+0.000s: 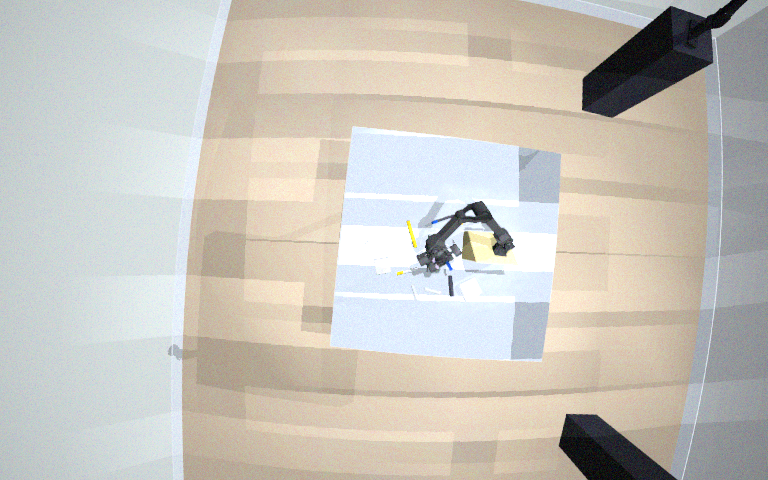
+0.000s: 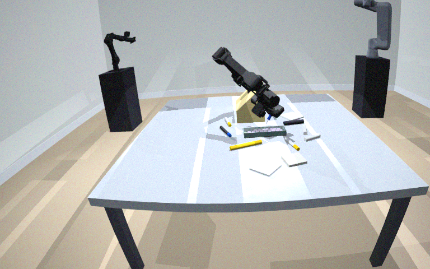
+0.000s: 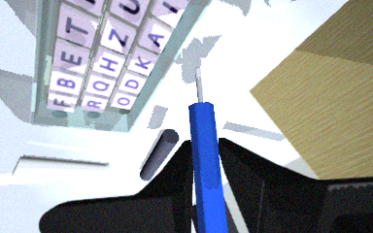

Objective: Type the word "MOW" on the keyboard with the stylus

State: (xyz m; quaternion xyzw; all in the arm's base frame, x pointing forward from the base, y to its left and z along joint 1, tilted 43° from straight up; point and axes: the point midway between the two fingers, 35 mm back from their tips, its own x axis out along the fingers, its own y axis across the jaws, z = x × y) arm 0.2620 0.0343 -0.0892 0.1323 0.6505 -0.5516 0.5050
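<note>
The dark grey pen lies 60 mm behind my gripper tip, 130 mm to the left of it and 70 mm below it. Round my gripper tip: blue stylus: 10 mm to the right, 10 mm below; yellow marker: 200 mm ahead, 130 mm to the right, 70 mm below; blue-tipped pen: 60 mm ahead, 230 mm to the right, 70 mm below.
</note>
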